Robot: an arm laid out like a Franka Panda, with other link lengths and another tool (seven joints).
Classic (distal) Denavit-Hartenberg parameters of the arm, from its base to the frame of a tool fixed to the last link. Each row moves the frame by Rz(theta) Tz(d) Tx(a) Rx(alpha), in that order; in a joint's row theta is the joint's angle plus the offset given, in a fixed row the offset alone. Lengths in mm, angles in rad.
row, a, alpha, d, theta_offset
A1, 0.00, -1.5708, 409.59, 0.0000
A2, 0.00, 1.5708, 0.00, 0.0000
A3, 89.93, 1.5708, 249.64, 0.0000
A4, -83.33, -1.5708, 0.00, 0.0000
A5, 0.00, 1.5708, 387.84, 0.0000
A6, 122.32, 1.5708, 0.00, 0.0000
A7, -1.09, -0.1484, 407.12, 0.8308
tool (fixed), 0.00, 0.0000, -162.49, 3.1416
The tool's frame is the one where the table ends.
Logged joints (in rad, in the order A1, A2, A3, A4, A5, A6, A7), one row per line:
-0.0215, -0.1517, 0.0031, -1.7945, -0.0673, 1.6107, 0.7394
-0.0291, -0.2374, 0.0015, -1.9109, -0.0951, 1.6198, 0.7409
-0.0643, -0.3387, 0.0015, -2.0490, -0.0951, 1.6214, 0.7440
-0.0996, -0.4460, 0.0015, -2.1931, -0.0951, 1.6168, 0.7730
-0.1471, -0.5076, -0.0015, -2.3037, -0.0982, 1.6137, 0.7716
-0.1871, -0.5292, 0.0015, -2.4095, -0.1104, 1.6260, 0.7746
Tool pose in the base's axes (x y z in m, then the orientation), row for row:
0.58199, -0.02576, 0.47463, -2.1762, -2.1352, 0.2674
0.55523, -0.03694, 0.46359, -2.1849, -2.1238, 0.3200
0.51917, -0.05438, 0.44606, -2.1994, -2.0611, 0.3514
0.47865, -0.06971, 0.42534, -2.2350, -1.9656, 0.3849
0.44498, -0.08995, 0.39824, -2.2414, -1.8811, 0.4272
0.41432, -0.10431, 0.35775, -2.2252, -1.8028, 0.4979
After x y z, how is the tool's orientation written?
As a rotation vector, in radians.
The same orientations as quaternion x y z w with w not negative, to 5 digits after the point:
-0.71048, -0.69710, 0.08730, 0.04055
-0.71260, -0.69267, 0.10437, 0.03890
-0.72373, -0.67822, 0.11563, 0.05346
-0.74288, -0.65333, 0.12793, 0.07016
-0.75473, -0.63341, 0.14385, 0.09208
-0.76025, -0.61593, 0.17011, 0.11713

